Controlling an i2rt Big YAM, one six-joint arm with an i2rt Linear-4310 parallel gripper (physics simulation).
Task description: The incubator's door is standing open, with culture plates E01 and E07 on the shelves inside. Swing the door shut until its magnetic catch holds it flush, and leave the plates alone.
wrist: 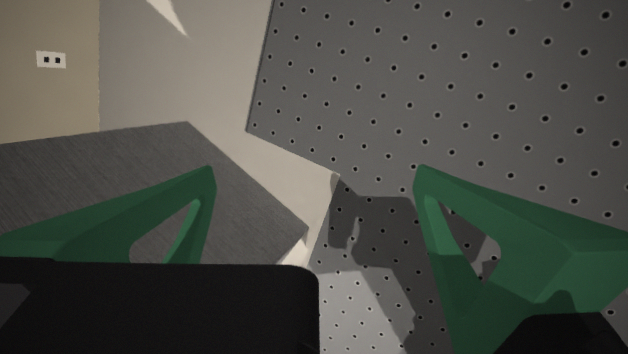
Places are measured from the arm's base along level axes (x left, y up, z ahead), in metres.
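Pixels of known places: gripper, fingertip midpoint: (314, 176).
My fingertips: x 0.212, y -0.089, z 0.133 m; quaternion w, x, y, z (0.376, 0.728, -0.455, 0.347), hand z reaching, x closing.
Behind a point stands the place of what it marks.
My gripper (314, 176) @(x 0.212, y -0.089, z 0.133 m) is open, with its two green fingers wide apart in the wrist view, one at the left and one at the right. I see nothing held between the fingertips. The incubator, its door and the culture plates E01 and E07 cannot be made out in this view, so I cannot tell the door's angle or how far the gripper is from it.
A grey perforated board (380, 95) @(x 0.245, y -0.241, z 0.119 m) fills the upper right and runs down behind the right finger, with shadows across its lower part. A dark grey brushed surface (125, 165) @(x 0.107, y -0.134, z -0.057 m) lies at the left. A pale wall with a socket plate (51, 59) stands behind.
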